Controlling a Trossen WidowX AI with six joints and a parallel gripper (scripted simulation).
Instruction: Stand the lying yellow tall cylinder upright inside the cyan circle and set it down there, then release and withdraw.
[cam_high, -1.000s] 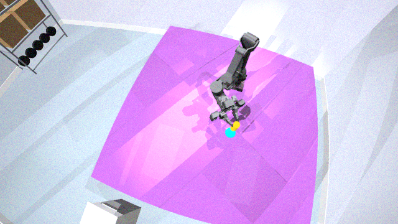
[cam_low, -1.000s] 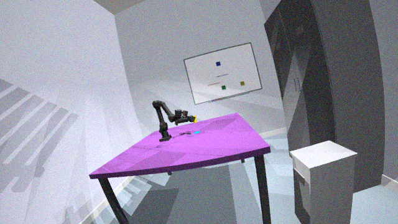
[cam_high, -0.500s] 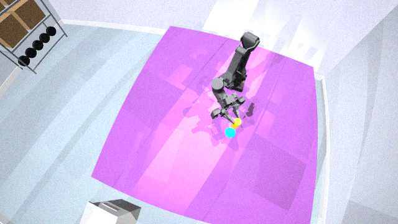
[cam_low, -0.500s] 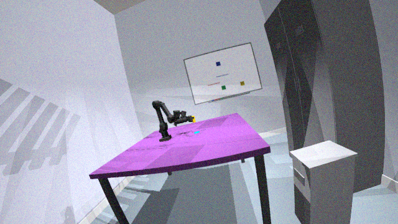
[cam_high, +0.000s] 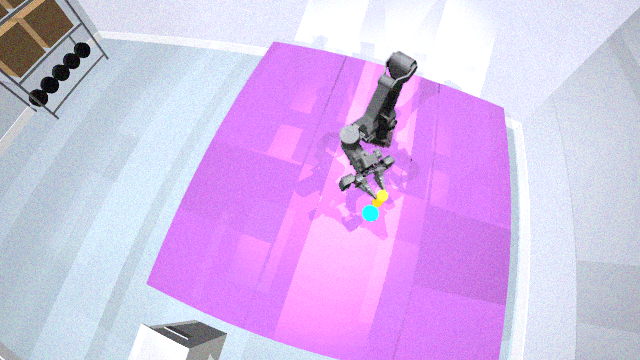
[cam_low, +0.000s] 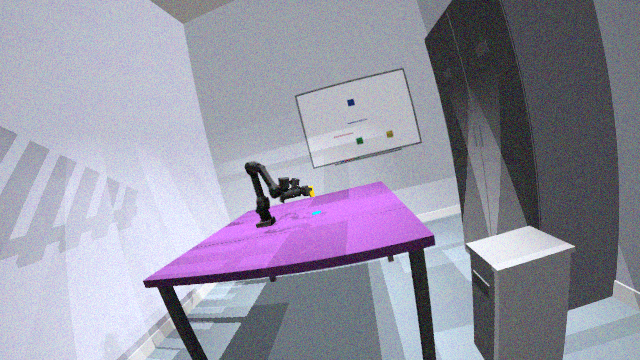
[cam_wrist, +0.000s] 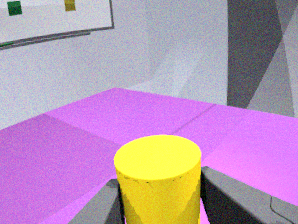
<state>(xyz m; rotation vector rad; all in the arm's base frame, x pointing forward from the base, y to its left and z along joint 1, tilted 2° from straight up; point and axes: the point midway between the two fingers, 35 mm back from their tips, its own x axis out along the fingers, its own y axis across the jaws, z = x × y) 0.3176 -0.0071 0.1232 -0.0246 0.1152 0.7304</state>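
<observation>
Right now my gripper tip is 160 mm above the cyan circle. From my gripper tip the other things lie so: yellow tall cylinder: 20 mm below.
</observation>
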